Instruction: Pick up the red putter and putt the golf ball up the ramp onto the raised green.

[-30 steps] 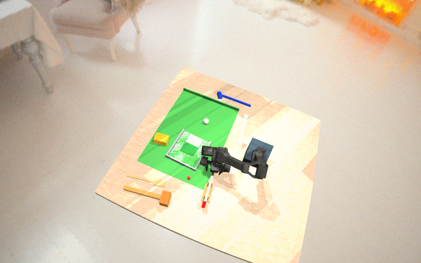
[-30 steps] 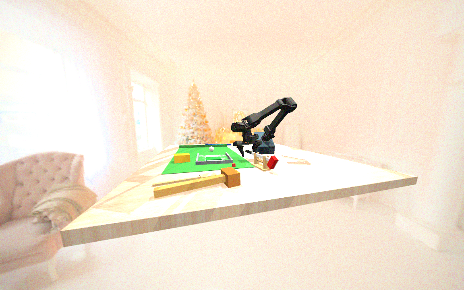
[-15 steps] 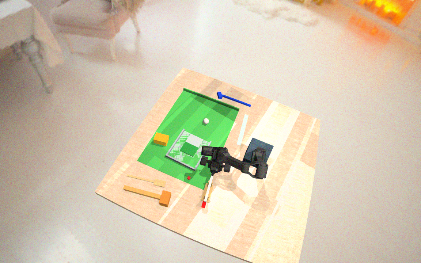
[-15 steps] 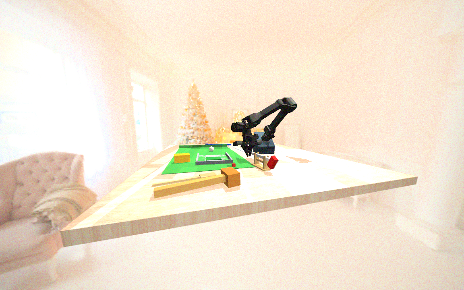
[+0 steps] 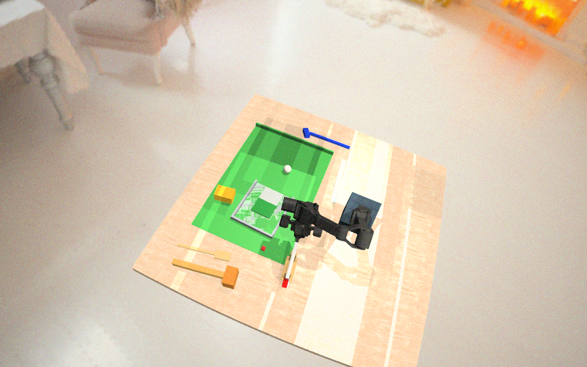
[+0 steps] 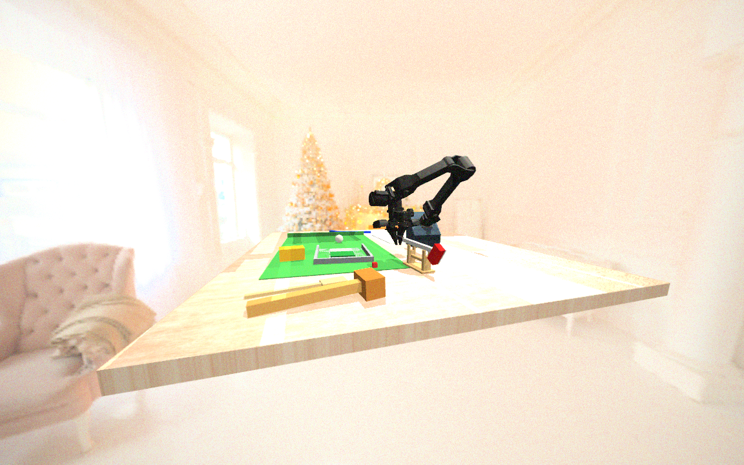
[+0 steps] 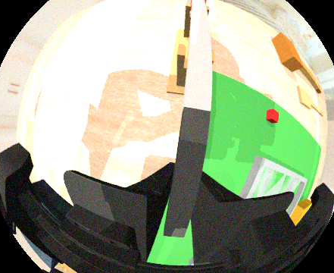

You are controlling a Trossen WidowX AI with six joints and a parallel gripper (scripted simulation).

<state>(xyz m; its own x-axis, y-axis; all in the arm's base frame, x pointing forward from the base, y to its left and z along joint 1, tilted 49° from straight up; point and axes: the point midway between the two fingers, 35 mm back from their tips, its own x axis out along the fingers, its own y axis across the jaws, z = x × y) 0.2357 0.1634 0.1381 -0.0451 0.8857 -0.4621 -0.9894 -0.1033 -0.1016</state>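
Now: gripper tip 110 mm to the right of the red putter, 20 mm below it and 20 mm past it. The rest, counted from my gripper tip: wooden stand 130 mm to the left, 20 mm below, 20 mm behind; then green mat 250 mm ahead, 240 mm to the right, 50 mm below; then small red cube 120 mm ahead, 100 mm to the left, 50 mm below.
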